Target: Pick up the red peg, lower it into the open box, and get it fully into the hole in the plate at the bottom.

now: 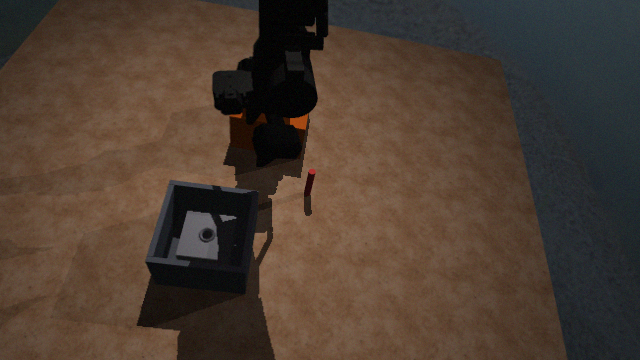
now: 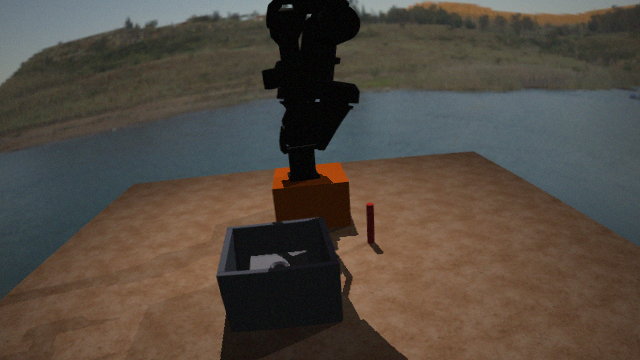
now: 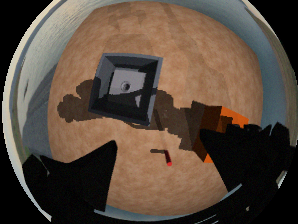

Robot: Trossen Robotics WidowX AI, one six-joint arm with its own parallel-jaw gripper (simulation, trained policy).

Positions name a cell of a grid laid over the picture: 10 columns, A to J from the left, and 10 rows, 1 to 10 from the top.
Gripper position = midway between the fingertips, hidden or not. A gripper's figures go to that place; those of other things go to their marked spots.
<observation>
The gripper (image 1: D5) is 0.69 m from the lens. A grey plate (image 1: D7) is 0.81 m from the lens. A dark grey box (image 1: C8) is 0.74 m from the lens.
</observation>
